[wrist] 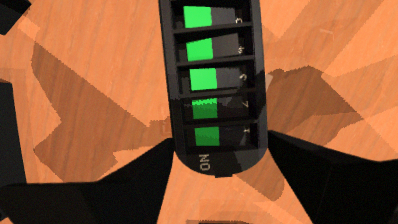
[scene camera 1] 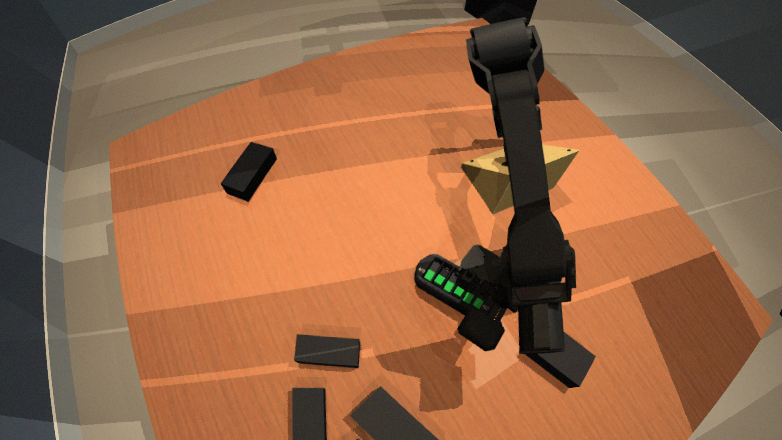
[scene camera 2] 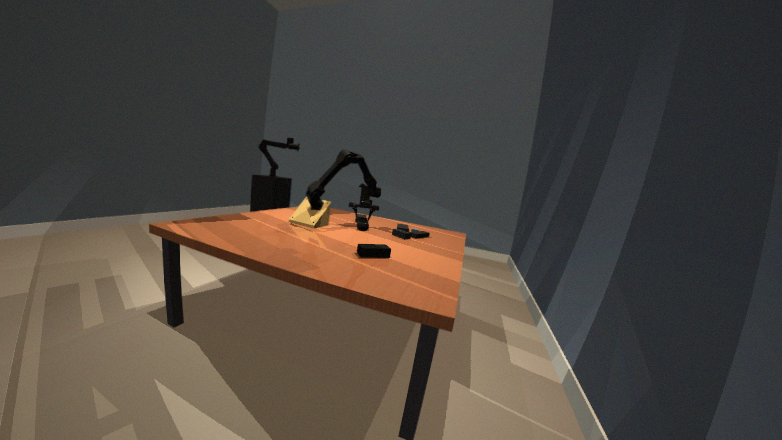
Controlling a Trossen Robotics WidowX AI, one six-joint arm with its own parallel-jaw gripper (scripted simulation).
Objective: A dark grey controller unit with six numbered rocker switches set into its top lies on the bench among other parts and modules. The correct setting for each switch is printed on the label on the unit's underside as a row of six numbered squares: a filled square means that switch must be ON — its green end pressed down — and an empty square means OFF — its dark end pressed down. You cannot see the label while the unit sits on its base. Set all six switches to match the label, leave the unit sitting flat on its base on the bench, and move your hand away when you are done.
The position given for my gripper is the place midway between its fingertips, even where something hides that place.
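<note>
My gripper (scene camera 1: 482, 301), (wrist: 219, 139). Black module (scene camera 1: 243, 179); out of frame in the wrist view.
</note>
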